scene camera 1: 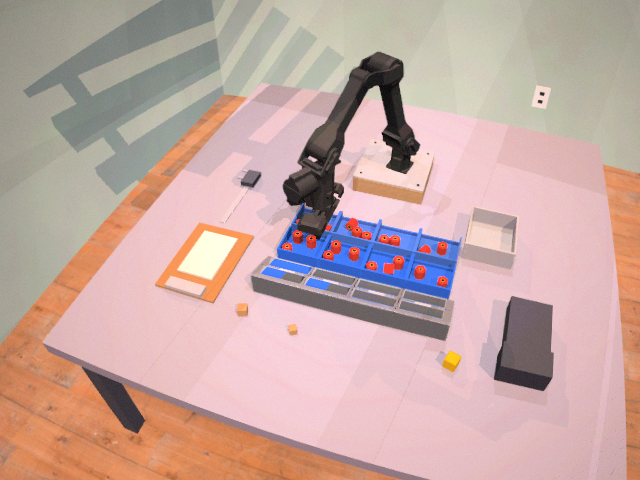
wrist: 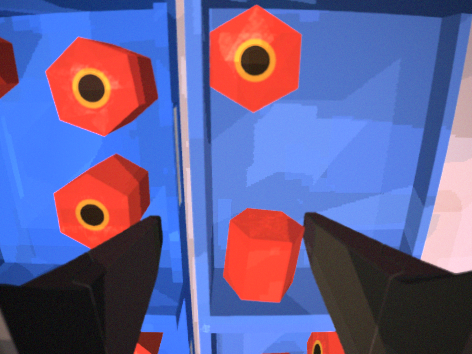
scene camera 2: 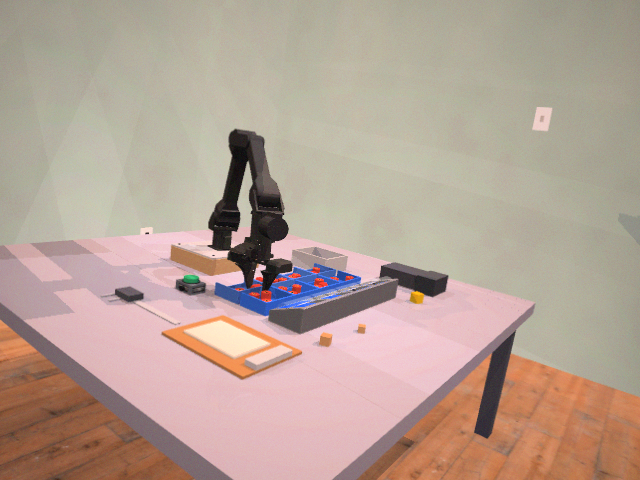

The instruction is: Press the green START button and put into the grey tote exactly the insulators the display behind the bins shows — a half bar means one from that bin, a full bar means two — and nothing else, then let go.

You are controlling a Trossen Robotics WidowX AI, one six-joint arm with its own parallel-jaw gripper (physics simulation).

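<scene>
My gripper [scene camera 2: 257,287] [wrist: 233,225] is open and empty, low over the leftmost bins. In the wrist view, a red insulator [wrist: 262,257] lying on its side is between the fingers, close to the right fingertip. The left fingertip is across the divider, beside an upright insulator [wrist: 95,212]. Another insulator [wrist: 255,60] stands farther up. The blue bins [scene camera 1: 361,273] [scene camera 2: 256,305] hold red insulators. The display [scene camera 1: 351,308] [scene camera 2: 336,308] shows one full and one half blue bar at far left, and a half bar in the second panel. The grey tote [scene camera 1: 488,258] looks empty. The green START button [scene camera 2: 191,279] is hidden in scene camera 1.
An orange clipboard [scene camera 1: 245,248] [scene camera 2: 173,334] lies left of the bins. Small orange cubes [scene camera 1: 242,309] [scene camera 1: 293,329], a yellow cube [scene camera 1: 451,361] and a black box [scene camera 1: 527,335] are on the table. A dark plug [scene camera 1: 250,178] [scene camera 2: 129,293] lies behind the clipboard.
</scene>
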